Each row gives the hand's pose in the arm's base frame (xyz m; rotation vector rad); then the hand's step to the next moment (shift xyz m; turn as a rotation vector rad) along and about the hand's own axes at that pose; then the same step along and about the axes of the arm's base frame.
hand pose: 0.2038 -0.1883 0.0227 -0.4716 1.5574 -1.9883
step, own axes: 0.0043 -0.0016 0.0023 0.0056 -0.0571 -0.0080
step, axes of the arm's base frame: -0.0023 -0.0042 0.0019 -0.0213 0.0120 0.0525
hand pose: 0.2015 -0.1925 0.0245 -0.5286 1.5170 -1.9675
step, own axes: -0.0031 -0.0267 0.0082 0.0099 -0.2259 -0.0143
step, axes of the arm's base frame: 0.0018 0.0007 0.0280 -0.0642 0.0430 0.2130
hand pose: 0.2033 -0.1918 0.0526 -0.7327 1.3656 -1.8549
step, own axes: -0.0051 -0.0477 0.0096 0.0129 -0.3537 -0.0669
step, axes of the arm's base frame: 0.0005 0.0079 0.0483 -0.1338 0.0943 0.3209
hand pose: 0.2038 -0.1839 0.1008 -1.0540 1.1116 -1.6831
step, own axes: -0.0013 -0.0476 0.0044 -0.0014 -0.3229 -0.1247
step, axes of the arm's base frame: -0.0046 0.0123 0.0460 -0.1779 0.1139 0.2743
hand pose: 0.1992 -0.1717 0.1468 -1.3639 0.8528 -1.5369
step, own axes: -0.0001 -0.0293 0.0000 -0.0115 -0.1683 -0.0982
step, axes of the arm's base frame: -0.0050 0.0110 0.0267 -0.1254 0.0673 0.1336
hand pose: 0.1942 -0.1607 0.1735 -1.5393 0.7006 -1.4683
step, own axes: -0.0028 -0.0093 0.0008 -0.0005 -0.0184 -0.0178
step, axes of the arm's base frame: -0.0012 0.0069 0.0068 -0.0205 0.0052 0.0144
